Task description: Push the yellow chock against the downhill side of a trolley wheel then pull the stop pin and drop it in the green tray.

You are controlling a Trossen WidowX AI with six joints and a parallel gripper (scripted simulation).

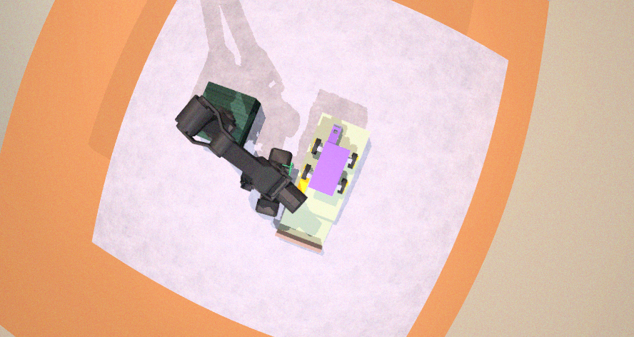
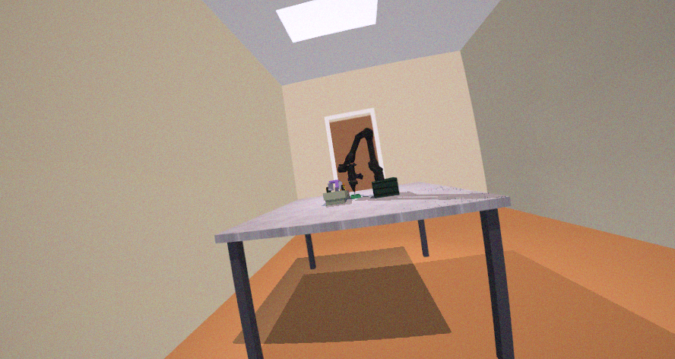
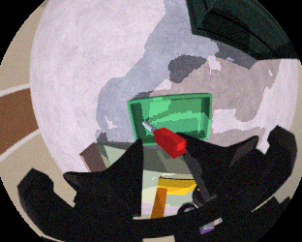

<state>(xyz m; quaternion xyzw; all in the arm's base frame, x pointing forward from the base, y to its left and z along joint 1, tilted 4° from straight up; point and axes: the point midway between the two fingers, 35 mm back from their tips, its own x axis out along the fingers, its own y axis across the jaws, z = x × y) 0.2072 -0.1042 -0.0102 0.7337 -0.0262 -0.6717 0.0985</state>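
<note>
My gripper tip is 1 cm above the red-headed stop pin. From my gripper tip the other things lie so: yellow chock: 7 cm ahead, 3 cm to the left, 3 cm above; then ramp: 13 cm ahead, 11 cm to the left; then green tray: 6 cm below, 2 cm to the left, 1 cm behind.
</note>
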